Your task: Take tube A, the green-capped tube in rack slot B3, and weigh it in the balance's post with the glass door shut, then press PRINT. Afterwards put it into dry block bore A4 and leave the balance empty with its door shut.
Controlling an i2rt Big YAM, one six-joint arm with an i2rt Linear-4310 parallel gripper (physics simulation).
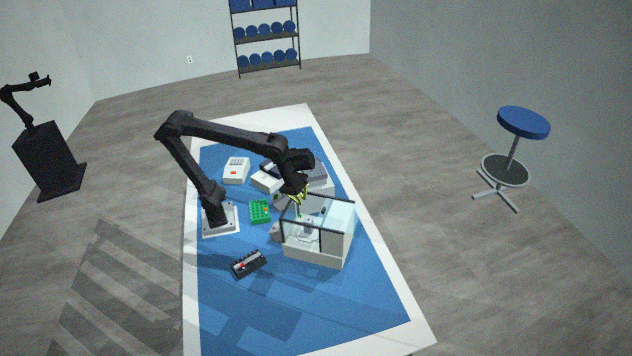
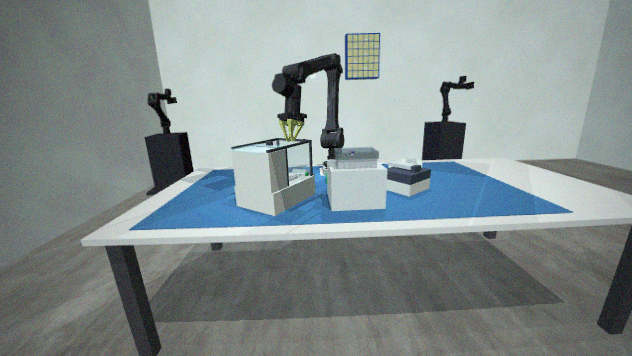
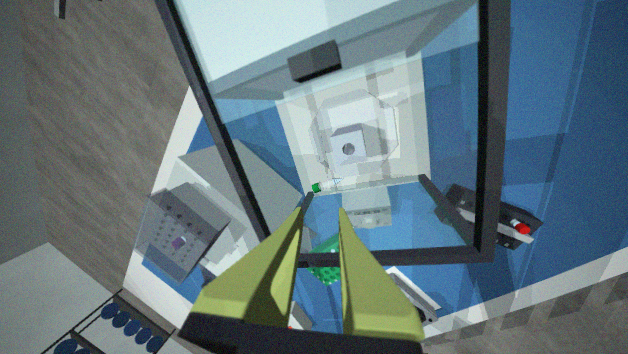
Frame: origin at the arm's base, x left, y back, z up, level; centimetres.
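Where they show: gripper, fingertip midpoint: (image 1: 302, 202) (image 2: 290, 141) (image 3: 320, 213); arm's base at its link origin: (image 1: 216, 216).
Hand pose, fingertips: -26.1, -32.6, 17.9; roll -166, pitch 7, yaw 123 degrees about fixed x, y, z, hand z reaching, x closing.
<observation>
Each offset is from my fingertips to the top centre of the thing, as dx, dy, dz. "spot": to the spot under its first point.
The green-capped tube A {+4.0, +0.7, -12.2} (image 3: 328, 185) (image 1: 299, 217) (image 2: 305, 174) lies on its side on the balance's floor, at the near edge, beside the grey post {-3.5, -0.5, -8.9} (image 3: 348, 148). The post's bore is empty. The balance (image 1: 318, 256) (image 2: 254, 176) has its glass panel with the dark handle {spot: -7.8, -4.9, +1.1} (image 3: 314, 60) slid to the far side, so the near part of its top is uncovered. My gripper (image 3: 320, 213) (image 1: 297, 199) (image 2: 291, 135) hangs above that opening, fingers narrow with nothing between them. The dry block (image 3: 184, 224) (image 2: 356, 155) stands next to the balance and holds a purple-capped tube.
The green rack {+22.5, +13.0, -18.1} (image 1: 259, 211) (image 3: 329, 272) sits between the arm's base and the balance. A black strip with a red cap (image 1: 248, 263) (image 3: 520, 227) lies in front. A white device {+55.9, +15.8, -14.1} (image 1: 235, 170) and a dark-topped box {+43.6, -1.3, -10.9} (image 2: 408, 176) stand behind.
</observation>
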